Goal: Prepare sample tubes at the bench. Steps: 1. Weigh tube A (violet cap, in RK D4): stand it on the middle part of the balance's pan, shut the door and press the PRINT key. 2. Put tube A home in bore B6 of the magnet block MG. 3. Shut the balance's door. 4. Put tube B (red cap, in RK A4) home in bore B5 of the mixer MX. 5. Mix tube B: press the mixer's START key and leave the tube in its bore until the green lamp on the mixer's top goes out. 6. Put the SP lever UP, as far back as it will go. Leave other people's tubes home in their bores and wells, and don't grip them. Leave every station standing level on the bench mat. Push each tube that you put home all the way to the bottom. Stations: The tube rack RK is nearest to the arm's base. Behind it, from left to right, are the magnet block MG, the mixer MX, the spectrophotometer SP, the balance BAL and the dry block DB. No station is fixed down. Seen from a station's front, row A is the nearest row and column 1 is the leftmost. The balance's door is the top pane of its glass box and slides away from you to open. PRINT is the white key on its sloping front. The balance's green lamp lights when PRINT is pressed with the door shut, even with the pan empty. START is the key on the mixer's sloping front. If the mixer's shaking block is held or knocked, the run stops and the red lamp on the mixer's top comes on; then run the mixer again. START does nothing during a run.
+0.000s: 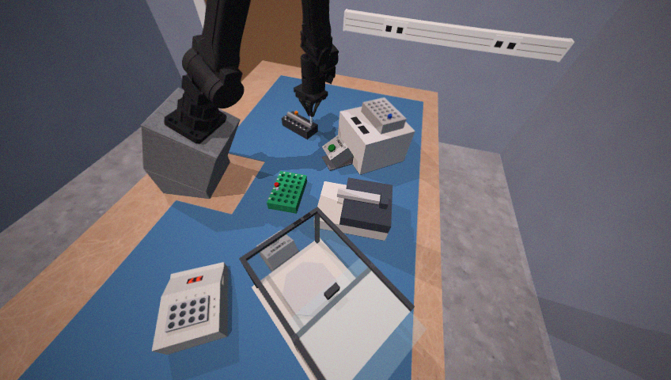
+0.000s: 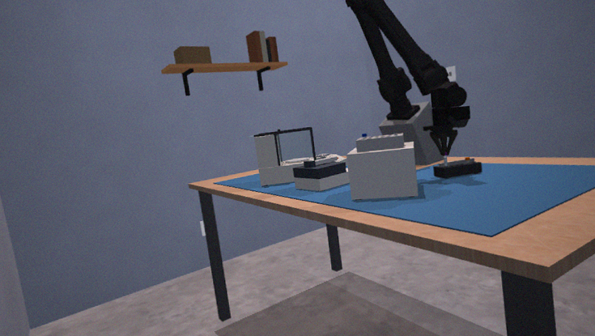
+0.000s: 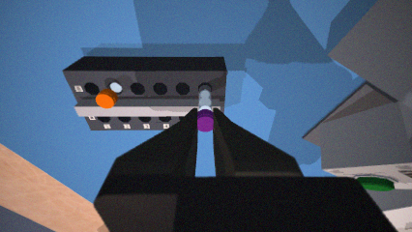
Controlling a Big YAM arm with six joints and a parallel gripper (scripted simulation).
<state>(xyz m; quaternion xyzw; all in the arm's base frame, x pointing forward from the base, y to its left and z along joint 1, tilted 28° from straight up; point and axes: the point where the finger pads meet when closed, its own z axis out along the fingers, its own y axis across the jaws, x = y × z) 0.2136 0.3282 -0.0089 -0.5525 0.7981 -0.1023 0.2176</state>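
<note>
Now: the magnet block MG 5 cm behind my hand and 6 cm below it. The rest, counted from my hand: blue-capped tube: 28 cm ahead, 5 cm to the right, 8 cm above; then grey shaking block: 25 cm ahead, 1 cm to the right, 7 cm above; then green start key: 12 cm ahead, 13 cm to the right, 1 cm below.
</note>
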